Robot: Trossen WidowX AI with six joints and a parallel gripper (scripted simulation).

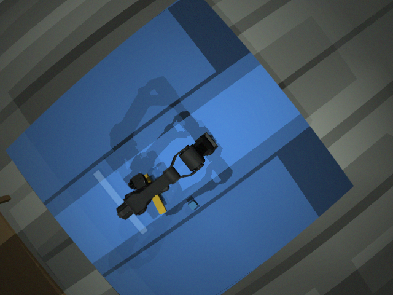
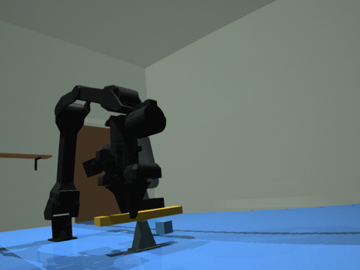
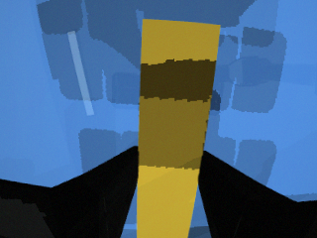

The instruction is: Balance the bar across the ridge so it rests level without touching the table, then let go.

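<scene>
The bar lies 1 cm ahead of my gripper tip and 3 cm to the left of it. The rest, counted from my gripper tip: blue cube 9 cm behind, 19 cm to the left, 5 cm below.
</scene>
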